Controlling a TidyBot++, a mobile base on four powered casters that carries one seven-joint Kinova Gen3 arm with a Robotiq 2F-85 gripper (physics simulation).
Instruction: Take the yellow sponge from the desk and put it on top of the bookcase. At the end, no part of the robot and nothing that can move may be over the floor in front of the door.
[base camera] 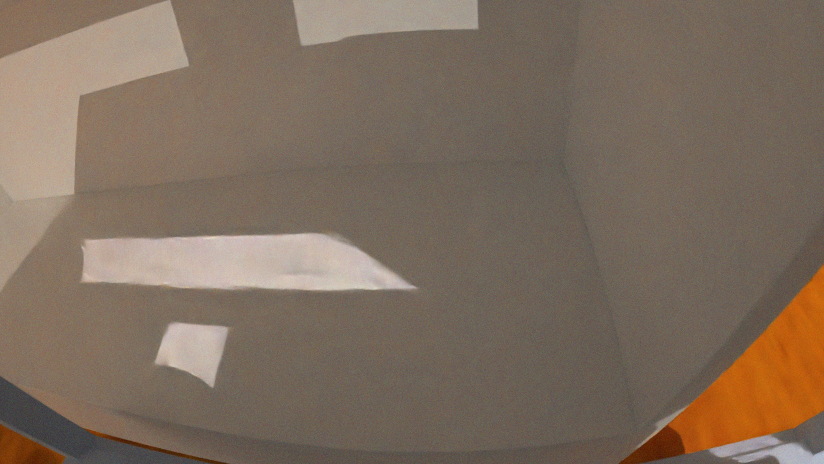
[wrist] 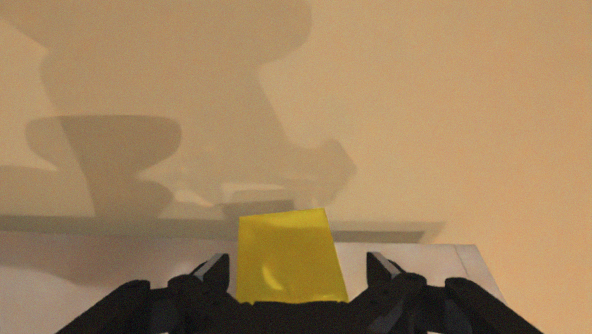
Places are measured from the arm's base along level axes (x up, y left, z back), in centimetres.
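Where they show: gripper, fingertip midpoint: (wrist: 297, 268).
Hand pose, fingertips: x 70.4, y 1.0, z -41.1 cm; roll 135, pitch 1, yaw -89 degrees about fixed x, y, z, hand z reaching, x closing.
After its pixels a point has its place.
The yellow sponge (wrist: 291, 260) {y 1.4, x 70.8, z -41.4 cm} lies on a pale top surface (wrist: 400, 265) {y -7.2, x 66.3, z -43.3 cm} in the wrist view, slightly turned, between my two fingers with a gap on each side. The pale surface looks like the top of the bookcase; its far edge and right corner show. My gripper (wrist: 297, 268) {y 1.0, x 70.4, z -41.1 cm} is open around the sponge, and neither fingertip touches it. The near end of the sponge is hidden behind the gripper's body. Neither the sponge nor the gripper shows in the base view. The desk and the door cannot be made out.
A tan wall (wrist: 475, 125) {y -10.7, x 76.4, z -48.1 cm} stands behind the pale surface and carries shadows. In the base view a large grey-brown panelled surface (base camera: 461, 345) {y -1.4, x -29.7, z -24.8 cm} with bright light patches fills most of the picture, very near. Orange wooden floor (base camera: 772, 357) {y -35.2, x -39.7, z -24.9 cm} shows at the lower right.
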